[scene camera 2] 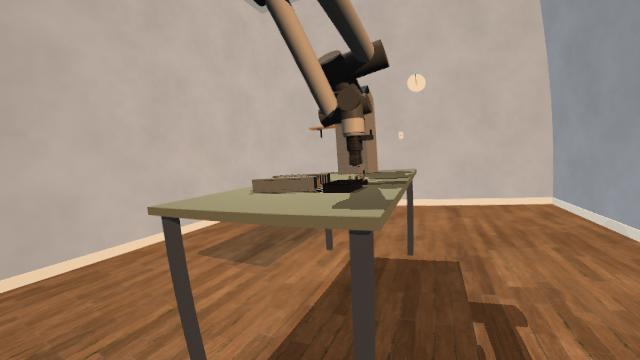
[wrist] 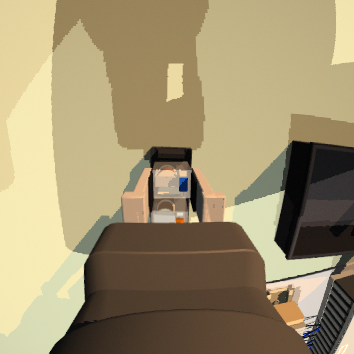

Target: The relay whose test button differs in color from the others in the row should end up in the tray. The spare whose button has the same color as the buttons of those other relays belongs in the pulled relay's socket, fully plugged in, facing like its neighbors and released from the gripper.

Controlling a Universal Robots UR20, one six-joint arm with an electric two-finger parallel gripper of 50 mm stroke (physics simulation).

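Frame: origin at the arm's base, x ahead, y down, z left, level; metres.
Where they show: gripper, fingertip midpoint: (scene camera 2: 362, 177) (wrist: 171, 180).
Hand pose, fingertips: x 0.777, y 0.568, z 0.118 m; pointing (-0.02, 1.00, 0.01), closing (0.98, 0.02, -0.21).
Observation:
Things, the pixels of their centre, and the offset from my fingertips. "*": a spot on its surface instead. Level surfaces: height alone.
- clear relay with a blue button, body centre: (wrist: 171, 176) dx +0.000, dy +0.005, dz +0.002 m
- black holder at the middle of its body: (wrist: 169, 205) dx -0.008, dy +0.020, dz -0.028 m
- second clear relay with an orange button, body centre: (wrist: 169, 212) dx -0.008, dy +0.005, dz -0.028 m
- black tray at the middle of its body: (scene camera 2: 343, 185) dx +0.186, dy +0.014, dz -0.066 m
- slotted grey duct at a spot on its surface: (wrist: 331, 316) * dx +0.170, dy +0.002, dz -0.232 m
- orange-brown block at the middle of its body: (wrist: 280, 328) dx +0.093, dy +0.003, dz -0.220 m
- box-like panel at a spot on its surface: (scene camera 2: 284, 185) * dx +0.200, dy +0.000, dz -0.318 m
- green table at its surface level: dy +0.032 m
A clear relay with a blue button (wrist: 171, 186) stands in a black holder (wrist: 171, 153). My gripper (wrist: 171, 180) (scene camera 2: 356, 173) is shut on this relay, with one finger against each side, low over the holder. A second clear relay with an orange button (wrist: 169, 215) is behind it in the holder, partly hidden by the gripper body. The black tray (wrist: 292, 200) (scene camera 2: 344, 187) is to the right in the wrist view. The row of relays and its sockets cannot be made out in either view.
At the lower right of the wrist view, part of a panel shows, with a slotted grey duct (wrist: 331, 316), an orange-brown block (wrist: 289, 313) and blue wires. In the scene view, a box-like panel (scene camera 2: 284, 185) stands beside the tray on the green table (scene camera 2: 225, 204).

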